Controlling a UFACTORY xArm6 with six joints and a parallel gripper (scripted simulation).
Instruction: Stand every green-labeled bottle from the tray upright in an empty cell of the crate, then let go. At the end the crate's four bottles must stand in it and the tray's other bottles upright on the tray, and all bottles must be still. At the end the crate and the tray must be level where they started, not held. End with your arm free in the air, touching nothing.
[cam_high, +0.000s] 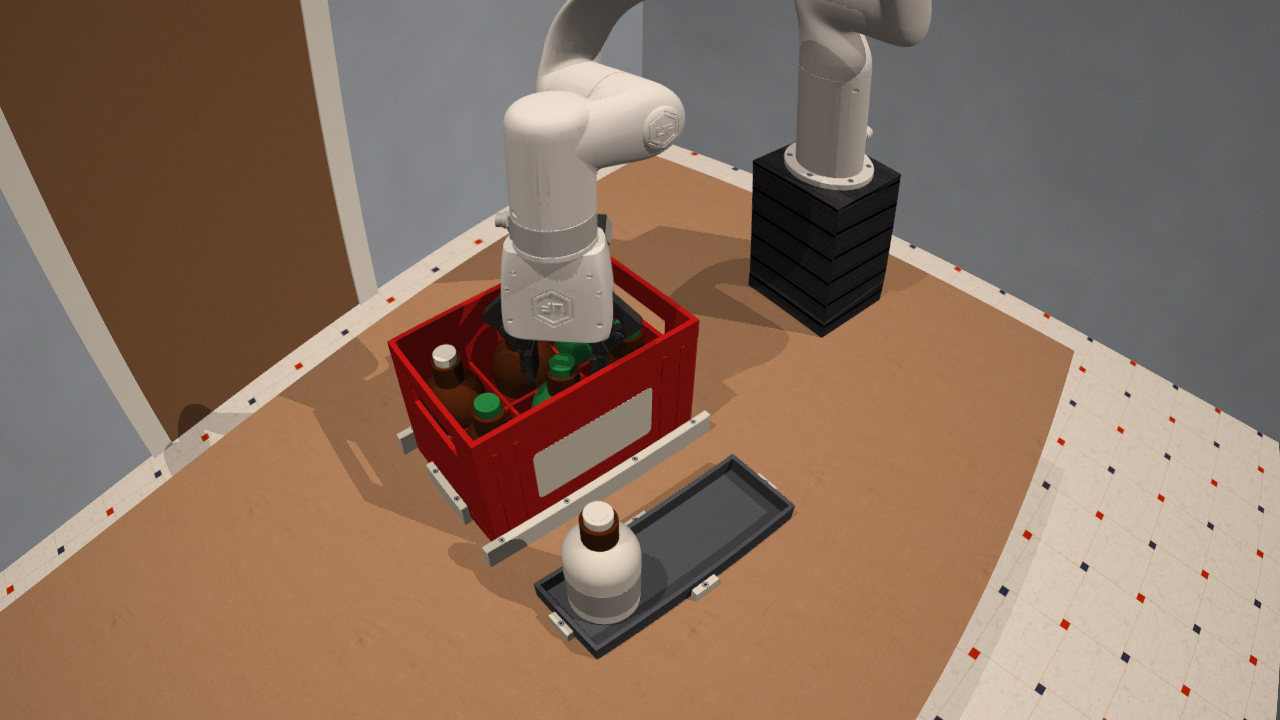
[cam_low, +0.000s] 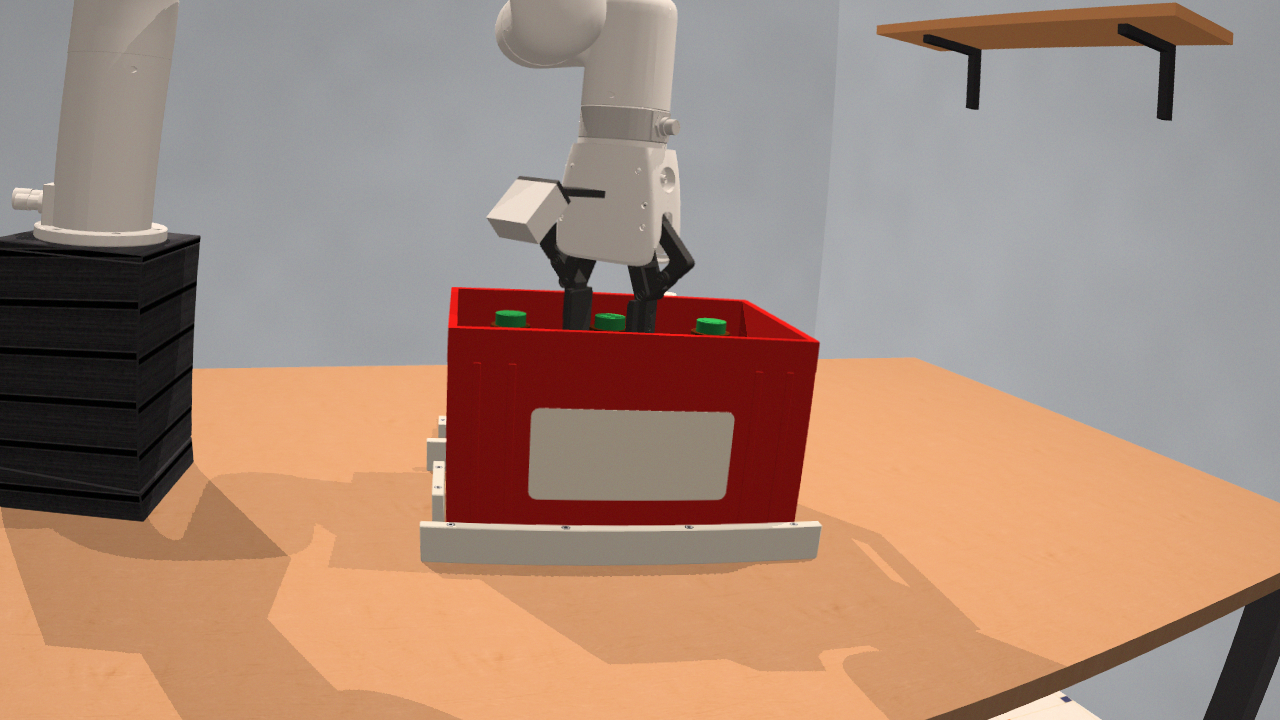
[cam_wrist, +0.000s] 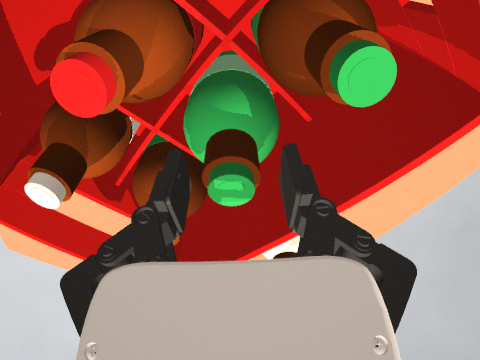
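Now: the green bottle 70 mm below my hand. From my hand the other things lie so: dark tray: 20 mm ahead, 170 mm to the left, 150 mm below; then crate: 40 mm to the right, 80 mm below; then white-labeled bottle: 110 mm ahead, 150 mm to the left, 80 mm below.
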